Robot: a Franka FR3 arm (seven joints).
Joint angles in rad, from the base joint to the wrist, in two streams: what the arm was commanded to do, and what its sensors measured. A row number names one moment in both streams.
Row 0, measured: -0.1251 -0.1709 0.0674 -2.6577 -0.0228 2.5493 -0.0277
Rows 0 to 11, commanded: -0.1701 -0.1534 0.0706 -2.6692 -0.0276 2.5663 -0.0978; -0.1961 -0.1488 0.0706 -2.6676 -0.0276 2.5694 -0.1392; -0.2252 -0.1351 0.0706 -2.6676 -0.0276 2.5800 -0.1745; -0.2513 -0.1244 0.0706 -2.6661 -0.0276 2.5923 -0.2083; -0.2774 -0.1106 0.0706 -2.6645 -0.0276 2.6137 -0.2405; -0.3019 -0.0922 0.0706 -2.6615 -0.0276 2.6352 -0.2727; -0.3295 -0.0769 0.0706 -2.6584 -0.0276 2.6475 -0.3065; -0.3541 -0.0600 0.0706 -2.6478 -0.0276 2.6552 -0.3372; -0.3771 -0.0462 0.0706 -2.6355 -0.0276 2.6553 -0.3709; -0.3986 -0.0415 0.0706 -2.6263 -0.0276 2.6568 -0.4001; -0.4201 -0.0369 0.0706 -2.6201 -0.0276 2.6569 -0.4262; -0.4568 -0.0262 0.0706 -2.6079 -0.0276 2.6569 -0.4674
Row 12, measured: -0.3604 -0.1315 0.0703 -2.6353 -0.0220 2.6087 -0.3595
